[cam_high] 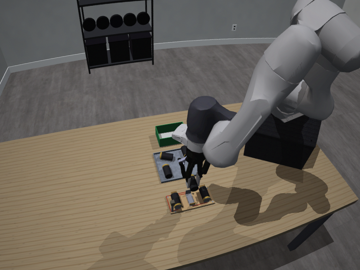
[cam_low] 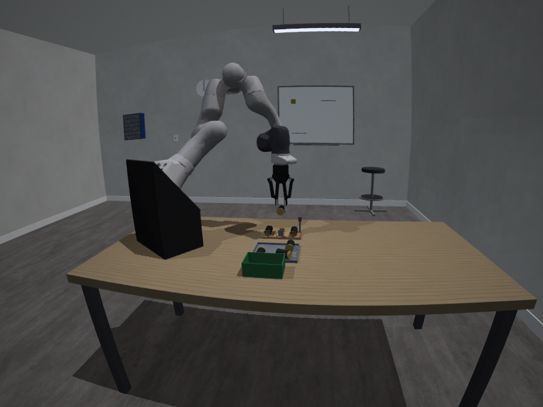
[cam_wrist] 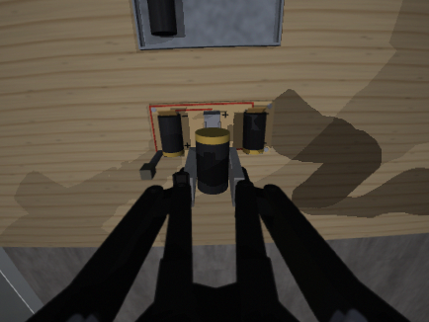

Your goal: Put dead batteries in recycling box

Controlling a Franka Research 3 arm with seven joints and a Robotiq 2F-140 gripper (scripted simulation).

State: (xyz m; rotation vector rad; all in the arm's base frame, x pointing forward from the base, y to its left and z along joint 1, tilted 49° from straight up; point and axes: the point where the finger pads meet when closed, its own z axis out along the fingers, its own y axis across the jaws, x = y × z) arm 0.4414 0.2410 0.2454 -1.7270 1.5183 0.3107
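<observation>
My gripper is now 100 mm short of the green recycling box, 380 mm to the left of it and 140 mm above it. Also, from my hand: bulb 80 mm ahead, 60 mm to the left, 80 mm below; wooden holder board 150 mm below; thin post 80 mm ahead, 60 mm to the left, 120 mm below.
</observation>
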